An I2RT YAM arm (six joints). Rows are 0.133 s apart.
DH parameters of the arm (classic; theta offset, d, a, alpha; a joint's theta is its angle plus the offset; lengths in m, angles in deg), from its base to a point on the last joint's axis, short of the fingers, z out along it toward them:
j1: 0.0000 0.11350 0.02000 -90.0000
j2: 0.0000 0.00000 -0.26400 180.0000
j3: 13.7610 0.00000 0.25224 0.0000
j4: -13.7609 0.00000 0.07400 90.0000
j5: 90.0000 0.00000 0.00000 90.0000
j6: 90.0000 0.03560 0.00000 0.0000
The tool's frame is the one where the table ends.
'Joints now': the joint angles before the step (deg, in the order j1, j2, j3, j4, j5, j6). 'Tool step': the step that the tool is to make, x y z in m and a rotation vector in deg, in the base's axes. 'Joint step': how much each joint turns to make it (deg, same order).
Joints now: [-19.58 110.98 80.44 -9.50 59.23 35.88]
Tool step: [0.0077 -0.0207 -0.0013 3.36 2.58 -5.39]
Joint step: [-2.17 5.31 9.95 -14.82 0.69 7.63]
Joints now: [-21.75 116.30 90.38 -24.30 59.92 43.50]
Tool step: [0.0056 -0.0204 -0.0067 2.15 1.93 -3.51]
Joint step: [-2.13 4.88 7.13 -8.05 -0.16 3.68]
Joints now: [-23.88 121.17 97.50 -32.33 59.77 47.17]
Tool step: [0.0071 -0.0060 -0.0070 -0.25 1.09 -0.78]
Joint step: [-0.29 2.72 2.77 -1.01 0.83 0.08]
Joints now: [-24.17 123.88 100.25 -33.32 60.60 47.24]
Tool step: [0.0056 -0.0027 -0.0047 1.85 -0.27 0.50]
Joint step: [-0.09 1.89 2.40 -1.82 -1.83 0.92]
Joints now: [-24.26 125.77 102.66 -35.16 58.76 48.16]
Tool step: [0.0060 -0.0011 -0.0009 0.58 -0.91 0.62]
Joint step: [0.14 1.22 1.78 -0.08 -1.02 0.13]
